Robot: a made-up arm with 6 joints. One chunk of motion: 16 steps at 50 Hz.
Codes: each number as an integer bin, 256 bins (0 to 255) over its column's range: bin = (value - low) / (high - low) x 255, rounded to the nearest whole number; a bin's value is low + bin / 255 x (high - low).
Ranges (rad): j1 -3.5..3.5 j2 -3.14..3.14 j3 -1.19..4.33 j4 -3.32..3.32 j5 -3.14..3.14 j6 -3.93..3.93
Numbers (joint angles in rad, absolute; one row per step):
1: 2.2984 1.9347 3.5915 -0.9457 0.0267 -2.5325
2: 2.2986 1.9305 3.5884 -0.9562 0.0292 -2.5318
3: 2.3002 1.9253 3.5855 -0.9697 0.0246 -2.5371
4: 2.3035 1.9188 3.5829 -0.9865 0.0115 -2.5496
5: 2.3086 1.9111 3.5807 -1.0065 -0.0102 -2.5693
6: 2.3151 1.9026 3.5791 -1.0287 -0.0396 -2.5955
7: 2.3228 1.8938 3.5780 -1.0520 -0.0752 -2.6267
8: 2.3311 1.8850 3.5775 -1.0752 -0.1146 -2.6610
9: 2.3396 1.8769 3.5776 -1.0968 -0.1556 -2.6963
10: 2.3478 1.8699 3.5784 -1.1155 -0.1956 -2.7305
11: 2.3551 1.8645 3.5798 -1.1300 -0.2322 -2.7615
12: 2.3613 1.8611 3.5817 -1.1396 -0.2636 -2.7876
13: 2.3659 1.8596 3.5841 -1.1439 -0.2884 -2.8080
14: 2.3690 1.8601 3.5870 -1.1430 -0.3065 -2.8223
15: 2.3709 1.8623 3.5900 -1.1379 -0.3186 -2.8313
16: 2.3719 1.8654 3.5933 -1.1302 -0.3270 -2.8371
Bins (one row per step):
1: 211 206 221 91 129 45
2: 211 206 221 91 129 45
3: 211 206 221 90 128 45
4: 211 205 220 90 128 45
5: 212 205 220 89 127 44
6: 212 205 220 88 126 43
7: 212 204 220 87 124 42
8: 212 204 220 86 123 41
9: 213 204 220 85 121 40
10: 213 203 220 85 120 39
11: 213 203 220 84 118 38
12: 214 203 220 84 117 37
13: 214 203 221 84 116 36
14: 214 203 221 84 115 36
15: 214 203 221 84 115 36
16: 214 203 221 84 114 35

